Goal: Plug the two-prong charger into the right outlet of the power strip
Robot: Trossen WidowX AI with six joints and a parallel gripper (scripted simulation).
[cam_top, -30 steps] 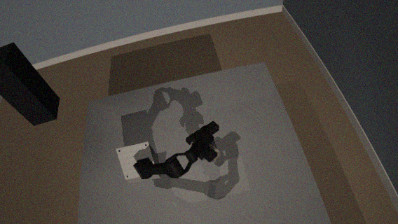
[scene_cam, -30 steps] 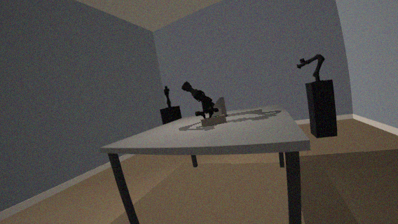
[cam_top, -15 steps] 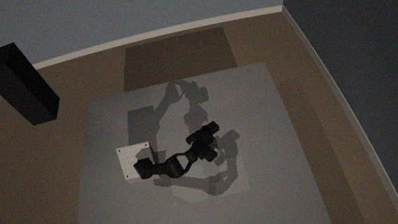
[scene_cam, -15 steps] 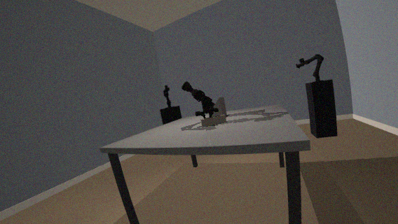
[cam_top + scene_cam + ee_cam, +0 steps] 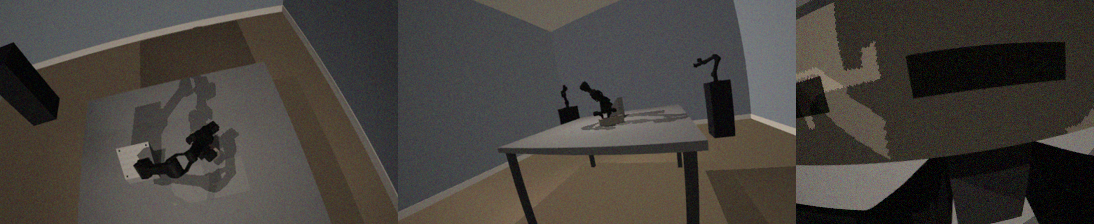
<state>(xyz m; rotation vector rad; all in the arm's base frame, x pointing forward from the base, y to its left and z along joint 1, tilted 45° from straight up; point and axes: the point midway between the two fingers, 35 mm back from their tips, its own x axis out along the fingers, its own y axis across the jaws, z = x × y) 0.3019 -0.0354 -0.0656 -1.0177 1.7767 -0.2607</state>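
Now: gripper tip 10 mm short of the two-prong charger, 10 mm to the right of it and 10 mm below it.
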